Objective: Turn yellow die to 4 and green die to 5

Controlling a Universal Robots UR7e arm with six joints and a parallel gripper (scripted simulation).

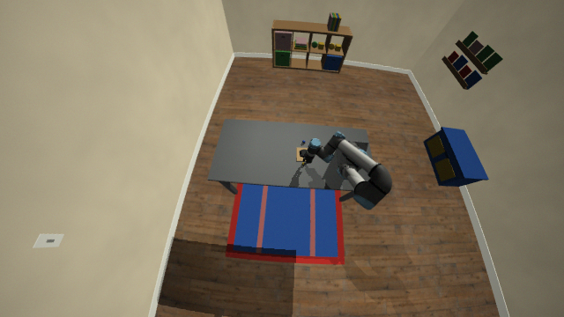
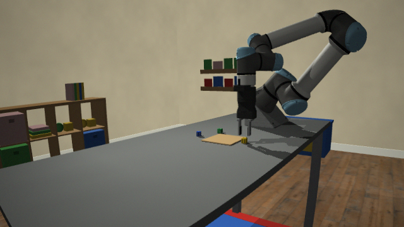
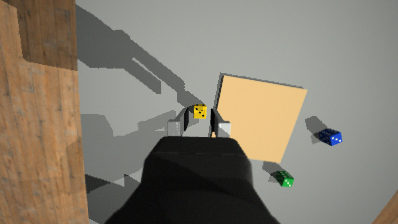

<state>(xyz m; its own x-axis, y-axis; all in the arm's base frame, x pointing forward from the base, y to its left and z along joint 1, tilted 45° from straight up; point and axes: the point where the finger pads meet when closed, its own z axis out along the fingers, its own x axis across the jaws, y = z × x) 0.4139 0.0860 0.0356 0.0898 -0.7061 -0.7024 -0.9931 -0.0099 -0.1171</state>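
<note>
My gripper is now 40 mm above the yellow die. The rest, counted from my hand: tan mat (100 mm to the right, 50 mm below, 10 mm behind); then blue die (230 mm to the right, 40 mm below, 20 mm behind); then green die (180 mm to the right, 110 mm behind, 40 mm below).
</note>
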